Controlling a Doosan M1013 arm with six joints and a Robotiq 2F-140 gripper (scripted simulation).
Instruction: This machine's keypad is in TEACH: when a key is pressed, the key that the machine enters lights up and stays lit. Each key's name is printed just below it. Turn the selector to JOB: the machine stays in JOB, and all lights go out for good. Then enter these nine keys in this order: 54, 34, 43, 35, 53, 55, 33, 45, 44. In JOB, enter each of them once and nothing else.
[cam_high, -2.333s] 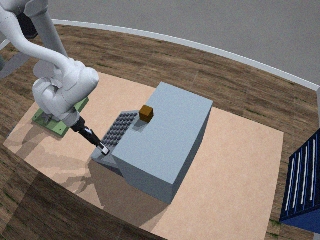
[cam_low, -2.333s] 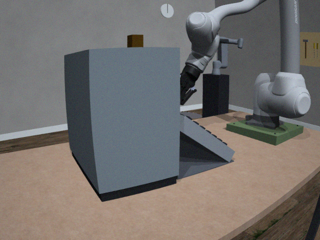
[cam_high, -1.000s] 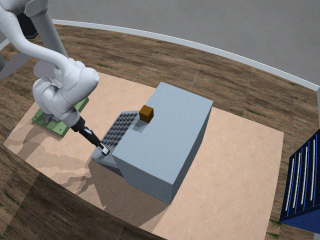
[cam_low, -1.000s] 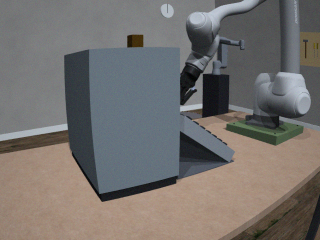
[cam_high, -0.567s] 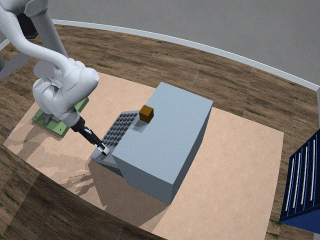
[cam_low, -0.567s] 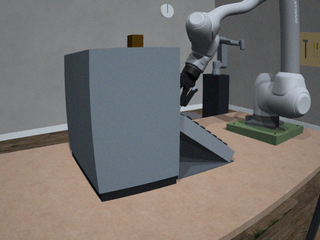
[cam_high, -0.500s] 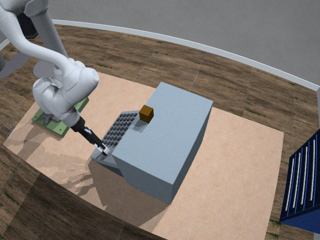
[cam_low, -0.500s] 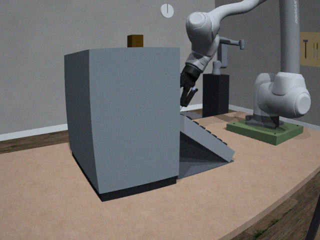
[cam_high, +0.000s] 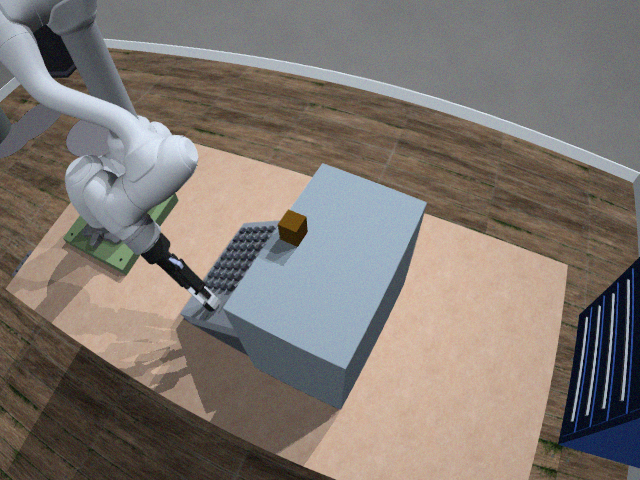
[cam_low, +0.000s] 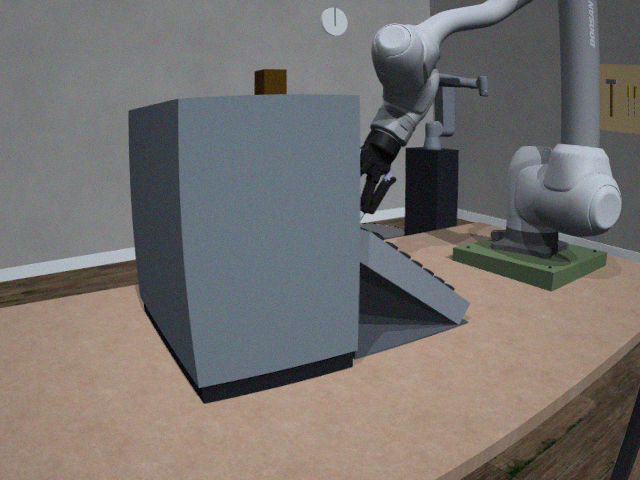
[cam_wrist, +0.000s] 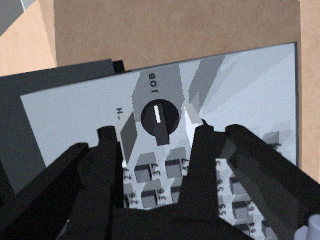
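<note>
Right now the black selector knob is 20 mm below my hand, 10 mm to the right of it and 10 mm ahead of it. From my hand the other things lie so: key 180 mm to the left, 60 mm ahead, 30 mm below.
</note>
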